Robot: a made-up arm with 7 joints. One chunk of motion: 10 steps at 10 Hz.
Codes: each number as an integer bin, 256 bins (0 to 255) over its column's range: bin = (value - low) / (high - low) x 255, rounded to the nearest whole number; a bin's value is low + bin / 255 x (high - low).
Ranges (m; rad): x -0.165..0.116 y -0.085..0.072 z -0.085..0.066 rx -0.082..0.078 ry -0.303..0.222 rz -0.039..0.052
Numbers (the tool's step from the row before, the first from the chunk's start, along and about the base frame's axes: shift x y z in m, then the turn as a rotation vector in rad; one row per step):
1: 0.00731 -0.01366 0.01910 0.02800 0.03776 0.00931
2: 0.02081 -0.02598 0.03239 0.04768 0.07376 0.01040
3: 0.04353 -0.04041 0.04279 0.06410 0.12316 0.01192
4: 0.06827 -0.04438 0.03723 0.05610 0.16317 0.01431
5: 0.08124 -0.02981 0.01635 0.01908 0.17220 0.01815
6: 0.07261 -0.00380 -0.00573 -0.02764 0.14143 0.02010
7: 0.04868 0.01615 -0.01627 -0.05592 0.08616 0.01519
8: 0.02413 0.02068 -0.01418 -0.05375 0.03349 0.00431
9: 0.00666 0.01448 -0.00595 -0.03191 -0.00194 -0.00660
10: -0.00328 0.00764 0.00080 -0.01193 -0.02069 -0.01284
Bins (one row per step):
1: 156 116 176 175 166 135
2: 169 96 198 207 183 138
3: 189 72 216 233 207 143
4: 212 66 206 220 226 149
5: 223 90 171 161 231 160
6: 216 132 134 87 216 166
7: 194 164 116 42 189 152
8: 172 172 120 45 163 121
9: 156 162 133 80 146 91
10: 147 150 145 112 137 73

